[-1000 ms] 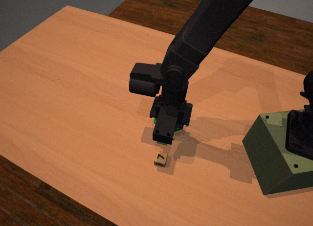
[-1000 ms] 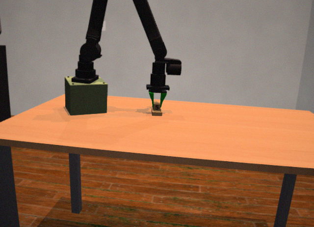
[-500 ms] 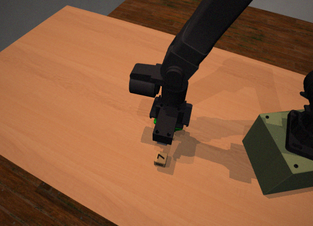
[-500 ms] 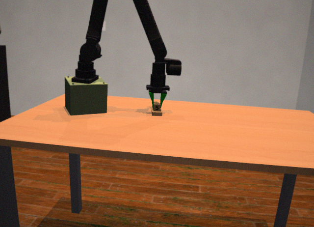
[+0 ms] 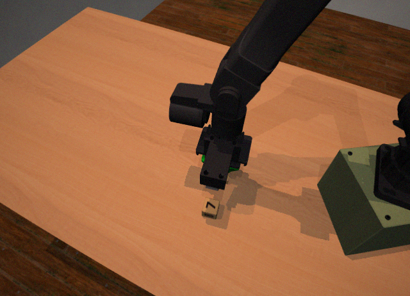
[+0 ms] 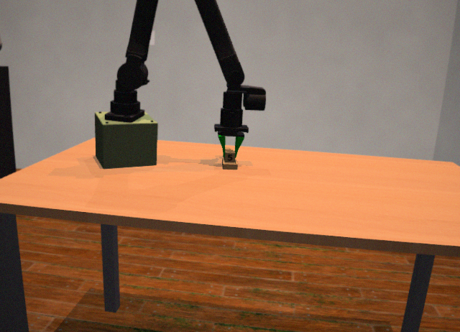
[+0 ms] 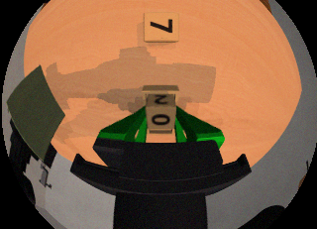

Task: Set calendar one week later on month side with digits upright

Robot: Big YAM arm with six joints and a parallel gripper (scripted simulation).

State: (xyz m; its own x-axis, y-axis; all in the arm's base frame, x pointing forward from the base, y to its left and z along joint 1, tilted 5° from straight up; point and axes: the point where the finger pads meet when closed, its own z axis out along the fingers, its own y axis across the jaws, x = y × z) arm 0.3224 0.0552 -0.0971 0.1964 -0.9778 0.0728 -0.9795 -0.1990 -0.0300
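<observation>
My gripper is now 2 cm to the left of the tray and 2 cm above it.
</observation>
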